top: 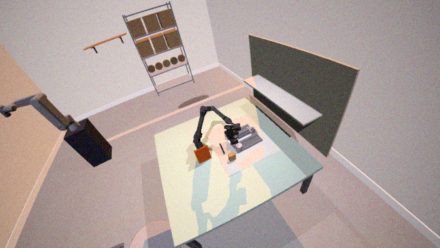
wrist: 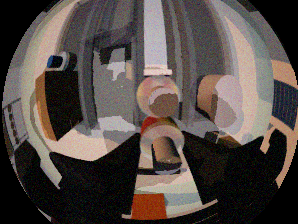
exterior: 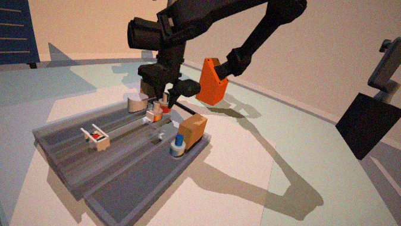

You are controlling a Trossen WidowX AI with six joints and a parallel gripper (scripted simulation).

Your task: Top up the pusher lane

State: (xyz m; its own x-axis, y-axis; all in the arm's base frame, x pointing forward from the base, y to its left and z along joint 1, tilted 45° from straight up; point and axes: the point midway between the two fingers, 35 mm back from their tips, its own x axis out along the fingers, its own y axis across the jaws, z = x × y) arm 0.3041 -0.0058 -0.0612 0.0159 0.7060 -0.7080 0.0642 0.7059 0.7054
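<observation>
My gripper tip is now 3 cm short of the tan cylinder, 8 cm to the left of it and 2 cm above it. The rest, counted from my gripper tip: cream pusher frame: 15 cm ahead, 2 cm to the left; then blue-capped jar: 10 cm ahead, 12 cm to the left, 1 cm below; then black pen: 11 cm behind, 3 cm to the left, 4 cm below.
</observation>
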